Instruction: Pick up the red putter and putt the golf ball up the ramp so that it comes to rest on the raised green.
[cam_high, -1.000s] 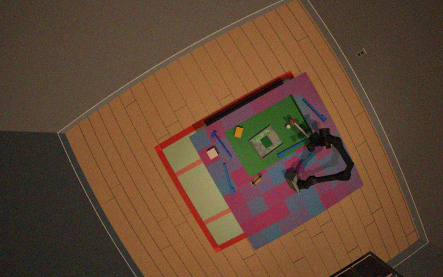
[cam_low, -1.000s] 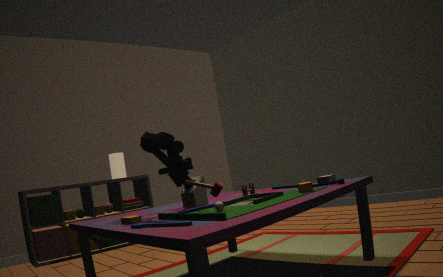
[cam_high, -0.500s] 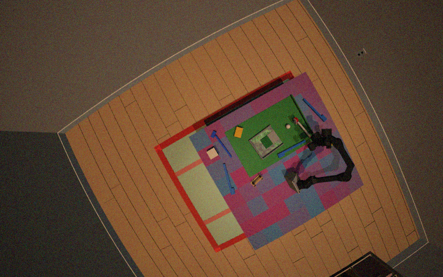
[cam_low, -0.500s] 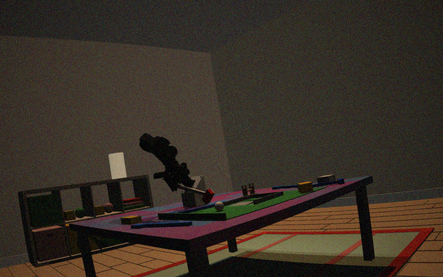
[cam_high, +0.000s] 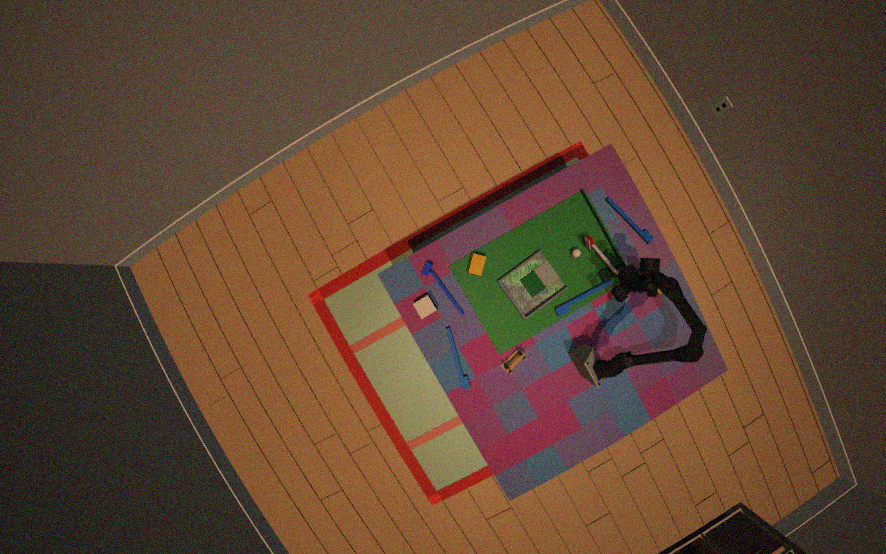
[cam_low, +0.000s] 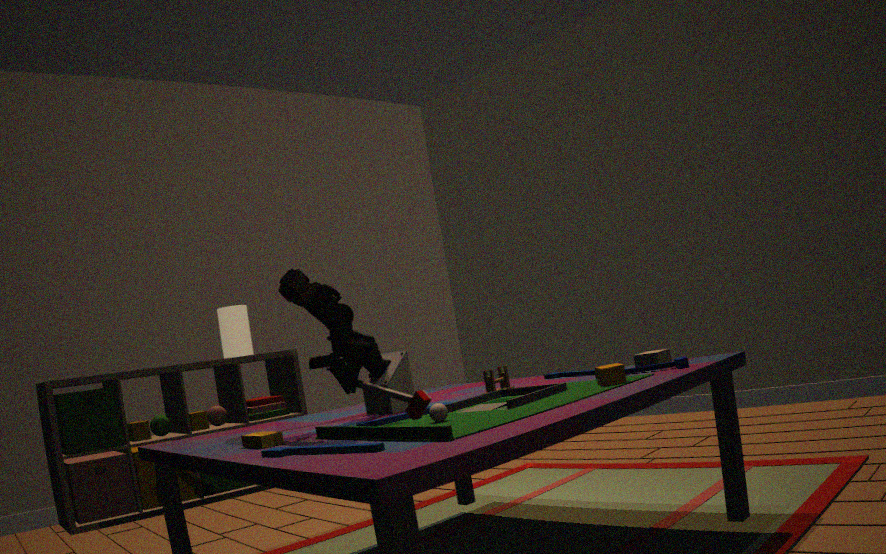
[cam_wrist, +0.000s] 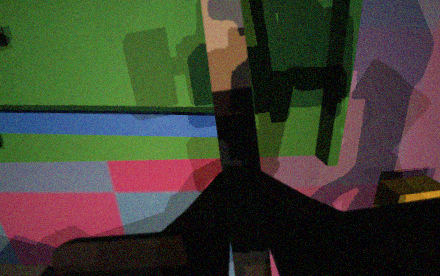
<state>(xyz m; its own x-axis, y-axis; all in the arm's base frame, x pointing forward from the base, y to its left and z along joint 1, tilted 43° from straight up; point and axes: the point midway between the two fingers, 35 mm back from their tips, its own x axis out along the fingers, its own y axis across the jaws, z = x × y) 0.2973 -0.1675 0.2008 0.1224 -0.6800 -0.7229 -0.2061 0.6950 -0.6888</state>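
My gripper tip is 11 cm short of the red putter, 3 cm to the right of it and 1 cm above it. The rest, counted from my gripper tip: golf ball (20 cm ahead, 11 cm to the left, 7 cm below); then putter stand (57 cm to the left, 15 cm behind, 6 cm below); then orange block (56 cm to the left, 33 cm ahead, 7 cm below).
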